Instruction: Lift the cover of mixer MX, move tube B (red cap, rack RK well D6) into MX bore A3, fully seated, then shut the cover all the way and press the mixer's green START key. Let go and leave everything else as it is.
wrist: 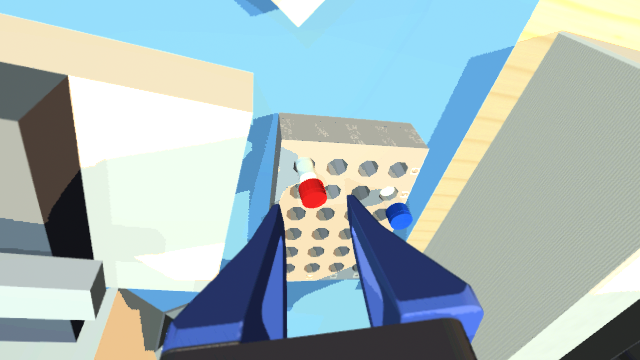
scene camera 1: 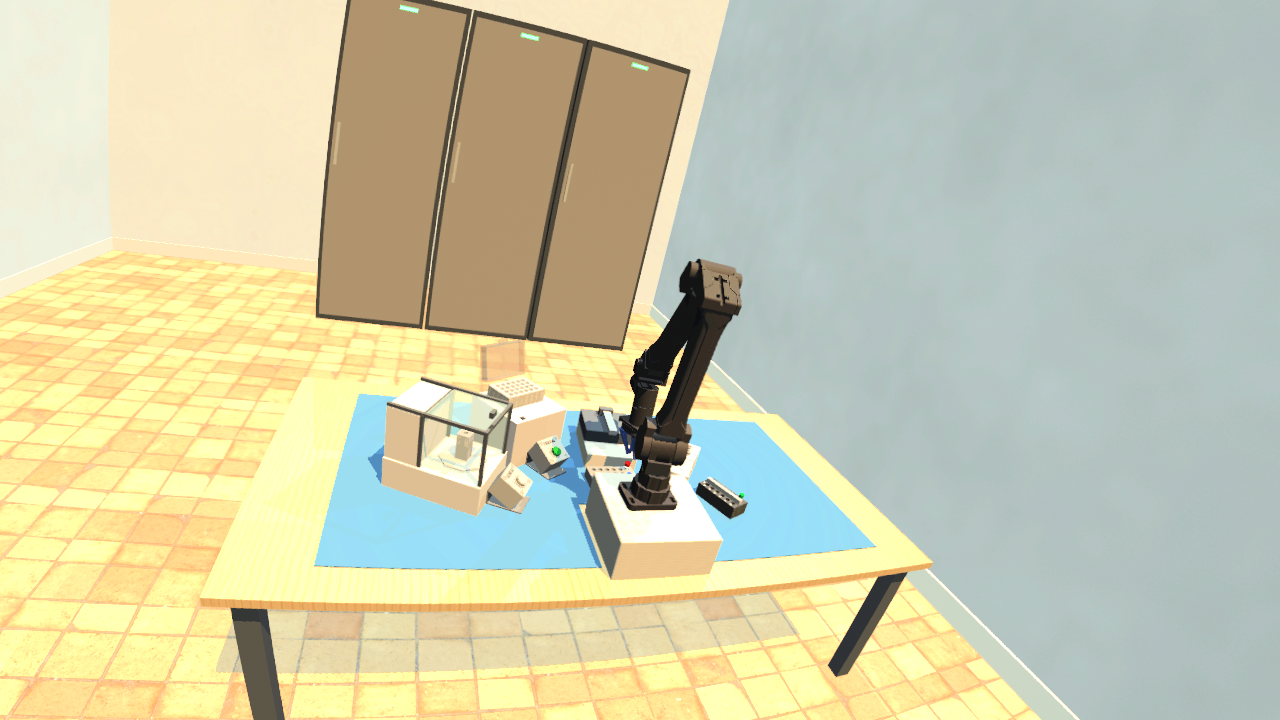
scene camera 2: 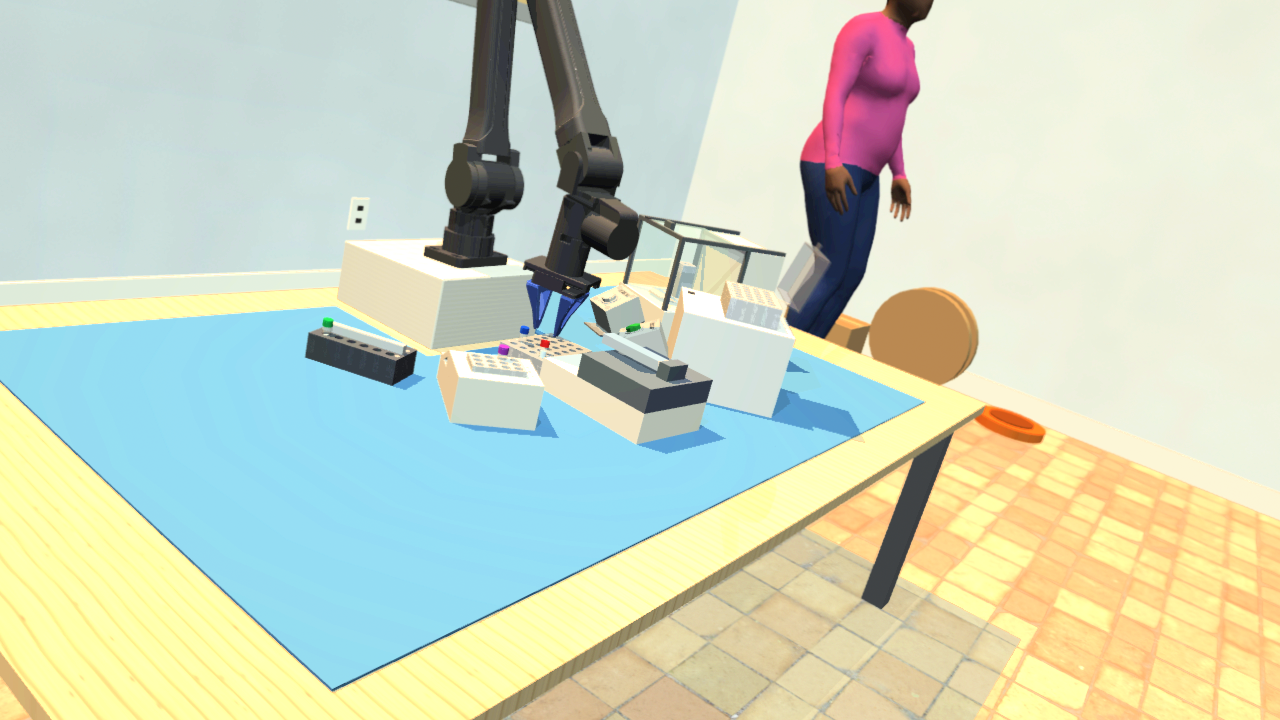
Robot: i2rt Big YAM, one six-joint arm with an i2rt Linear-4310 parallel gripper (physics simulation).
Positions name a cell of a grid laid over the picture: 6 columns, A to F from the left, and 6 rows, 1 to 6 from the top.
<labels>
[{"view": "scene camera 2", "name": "gripper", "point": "C3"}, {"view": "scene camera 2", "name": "glass-walled enclosure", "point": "D3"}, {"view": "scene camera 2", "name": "mixer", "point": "D3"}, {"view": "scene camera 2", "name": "low dark-topped device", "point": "D4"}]
</labels>
